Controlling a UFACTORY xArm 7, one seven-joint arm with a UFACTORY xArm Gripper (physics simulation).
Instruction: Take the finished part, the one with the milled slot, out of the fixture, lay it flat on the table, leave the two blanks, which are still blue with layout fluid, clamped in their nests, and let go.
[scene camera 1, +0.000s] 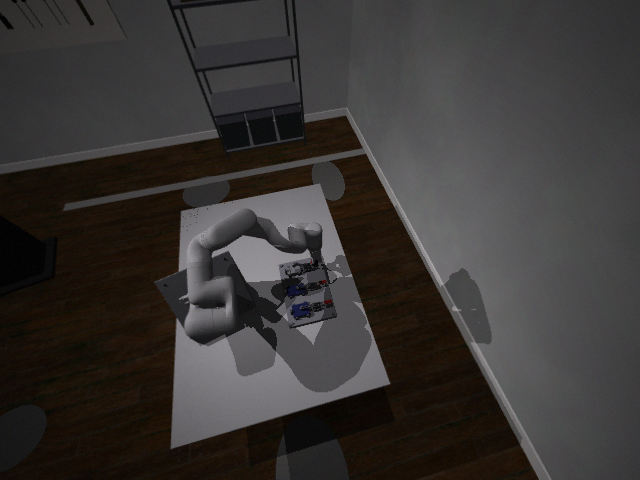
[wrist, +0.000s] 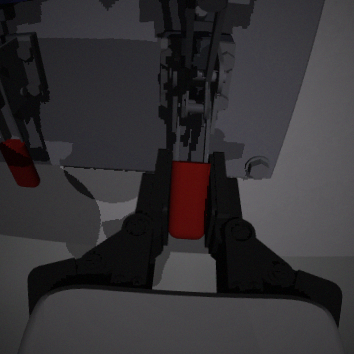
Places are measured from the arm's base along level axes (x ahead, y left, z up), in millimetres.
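Where they show: gripper, fingertip midpoint: (scene camera 1: 314, 263) (wrist: 189, 169).
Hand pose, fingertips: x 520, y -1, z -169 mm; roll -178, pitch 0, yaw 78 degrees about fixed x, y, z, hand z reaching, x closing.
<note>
Each offset is from my fingertips to the top centre of the thing. "spot": to the spot under its first point. Level surfaces: height alone.
A fixture plate @[94 mm back, 92 mm right, 45 mm down] (scene camera 1: 309, 300) (wrist: 100, 100) lies on the table with three toggle clamps in a row. The finished part @[112 mm back, 24 mm left, 19 mm down] (scene camera 1: 293, 270), grey and unpainted, sits in the nest at the far end; its slot is too small to make out. Two blue blanks, the middle one @[145 mm back, 81 mm right, 29 mm down] (scene camera 1: 296, 290) and the near one @[163 mm back, 190 mm right, 24 mm down] (scene camera 1: 300, 310), sit in the other nests under their clamps. My gripper (scene camera 1: 315, 264) (wrist: 189, 169) is shut on the red handle @[3 mm back, 1 mm left, 35 mm up] (wrist: 189, 200) of the far clamp, beside the finished part. Whether that clamp's pad presses on the part is hidden.
The middle clamp's red handle @[32 mm back, 106 mm right, 7 mm up] (scene camera 1: 323, 282) (wrist: 21, 165) stands beside the gripper. The near clamp has a red handle @[spot: 30 mm back, 224 mm right, 3 mm down] (scene camera 1: 328, 302) too. A bolt head @[spot: 38 mm ahead, 43 mm left, 38 mm down] (wrist: 257, 167) sits at the plate's corner. The white table @[60 mm down] (scene camera 1: 222, 403) extends around the fixture and the arm's base plate (scene camera 1: 168, 289).
</note>
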